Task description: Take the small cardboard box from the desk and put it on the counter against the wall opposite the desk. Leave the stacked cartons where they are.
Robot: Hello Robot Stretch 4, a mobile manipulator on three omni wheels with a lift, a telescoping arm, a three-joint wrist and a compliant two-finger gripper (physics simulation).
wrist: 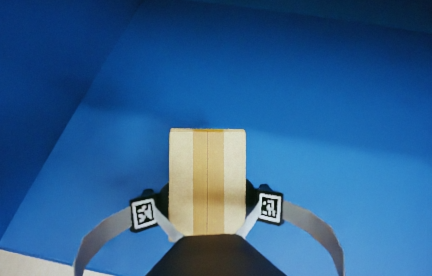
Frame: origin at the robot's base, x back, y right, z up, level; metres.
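Seen in the pictures: hand, its tool point: (207, 197).
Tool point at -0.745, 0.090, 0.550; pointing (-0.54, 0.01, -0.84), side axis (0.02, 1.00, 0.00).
A point is followed by its place in that frame, as x, y, z.
The small cardboard box (207, 162) {-0.758, 0.091, 0.592}, tan with a darker tape stripe down its middle, is upright between the two fingers in the lower middle of the wrist view. My gripper (207, 197) {-0.745, 0.090, 0.550} is shut on it, with dark fingertips pressed against its left and right sides. A broad flat blue surface (320, 200) {-0.749, 0.212, 0.506} lies behind and around the box. I cannot tell whether the box touches it, or whether this surface is the counter. The desk and the stacked cartons do not show in the wrist view.
A darker blue face (40, 100) {-0.857, -0.083, 0.561} meets the blue surface along a slanting edge at the left. A very dark band (380, 11) {-1.062, 0.404, 0.531} crosses the top right. A pale strip (30, 262) shows beyond the blue edge at the bottom left. Soft shadows fall on the blue surface.
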